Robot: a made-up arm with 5 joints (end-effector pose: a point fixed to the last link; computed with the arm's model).
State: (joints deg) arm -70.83 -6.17 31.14 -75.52 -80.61
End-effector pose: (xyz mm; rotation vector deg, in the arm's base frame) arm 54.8 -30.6 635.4 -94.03 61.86 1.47
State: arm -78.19 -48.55 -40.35 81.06 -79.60
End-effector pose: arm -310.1 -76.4 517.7 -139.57 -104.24 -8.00
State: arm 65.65 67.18 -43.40 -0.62 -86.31
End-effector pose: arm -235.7 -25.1 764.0 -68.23 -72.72 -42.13
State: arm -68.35 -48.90 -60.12 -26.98 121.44
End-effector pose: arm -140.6 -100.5 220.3 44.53 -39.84 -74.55
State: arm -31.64 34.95 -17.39 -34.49 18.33
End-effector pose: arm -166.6 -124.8 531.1 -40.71 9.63 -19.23
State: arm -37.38 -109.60 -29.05 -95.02 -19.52
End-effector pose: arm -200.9 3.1 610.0 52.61 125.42 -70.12
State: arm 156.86 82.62 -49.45 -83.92 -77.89
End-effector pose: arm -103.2 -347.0 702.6 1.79 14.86 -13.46
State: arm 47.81 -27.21 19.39 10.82 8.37
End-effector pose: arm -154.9 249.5 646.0 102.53 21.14 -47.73
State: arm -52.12 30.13 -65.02 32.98 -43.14
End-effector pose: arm -131.7 14.2 688.6 -123.00 -77.43 55.94
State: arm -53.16 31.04 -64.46 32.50 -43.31
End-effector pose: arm -131.3 15.9 687.0 -123.57 -77.51 57.09
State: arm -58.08 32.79 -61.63 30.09 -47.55
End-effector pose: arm -142.8 23.2 672.7 -128.97 -79.00 59.88
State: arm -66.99 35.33 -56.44 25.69 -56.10
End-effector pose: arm -165.5 32.0 641.6 -139.36 -81.68 65.06
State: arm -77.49 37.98 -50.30 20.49 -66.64
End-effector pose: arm -190.6 33.5 599.3 138.56 76.98 -66.13
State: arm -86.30 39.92 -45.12 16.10 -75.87
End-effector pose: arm -209.7 25.9 560.6 129.12 68.43 -63.67
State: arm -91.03 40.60 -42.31 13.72 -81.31
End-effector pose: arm -219.7 17.7 538.3 123.62 63.77 -62.09
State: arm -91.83 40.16 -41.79 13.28 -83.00
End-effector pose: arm -222.8 15.3 532.0 122.48 62.84 -61.04
